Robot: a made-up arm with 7 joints. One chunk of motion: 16 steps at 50 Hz.
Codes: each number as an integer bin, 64 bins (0 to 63) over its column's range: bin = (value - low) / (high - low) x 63, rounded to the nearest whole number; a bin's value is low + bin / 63 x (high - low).
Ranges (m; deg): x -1.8..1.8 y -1.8..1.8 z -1.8..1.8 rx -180..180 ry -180..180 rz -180..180
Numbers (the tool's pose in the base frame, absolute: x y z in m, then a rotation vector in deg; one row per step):
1: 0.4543 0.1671 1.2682 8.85 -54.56 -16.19
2: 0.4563 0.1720 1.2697 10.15 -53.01 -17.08
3: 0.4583 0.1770 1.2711 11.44 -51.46 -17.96
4: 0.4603 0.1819 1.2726 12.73 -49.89 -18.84
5: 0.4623 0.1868 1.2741 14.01 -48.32 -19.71
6: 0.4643 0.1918 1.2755 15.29 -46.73 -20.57
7: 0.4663 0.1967 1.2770 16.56 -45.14 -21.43
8: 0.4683 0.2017 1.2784 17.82 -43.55 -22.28
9: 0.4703 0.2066 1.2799 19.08 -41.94 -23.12
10: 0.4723 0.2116 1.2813 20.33 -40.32 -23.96
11: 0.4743 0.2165 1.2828 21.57 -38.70 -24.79
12: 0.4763 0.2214 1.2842 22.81 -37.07 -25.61
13: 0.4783 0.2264 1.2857 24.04 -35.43 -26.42
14: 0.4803 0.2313 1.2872 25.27 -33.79 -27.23
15: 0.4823 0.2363 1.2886 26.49 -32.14 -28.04
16: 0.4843 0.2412 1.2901 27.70 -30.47 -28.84
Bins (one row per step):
1: 39 34 54 33 22 29
2: 39 35 54 33 22 29
3: 40 35 54 34 22 28
4: 40 35 54 34 23 28
5: 40 35 54 34 23 28
6: 40 35 54 34 23 28
7: 40 35 54 34 24 28
8: 40 35 54 35 24 28
9: 40 35 54 35 24 27
10: 40 35 54 35 24 27
11: 40 35 54 35 25 27
12: 40 35 54 35 25 27
13: 40 35 54 36 25 27
14: 40 36 54 36 26 27
15: 40 36 54 36 26 27
16: 40 36 54 36 26 26

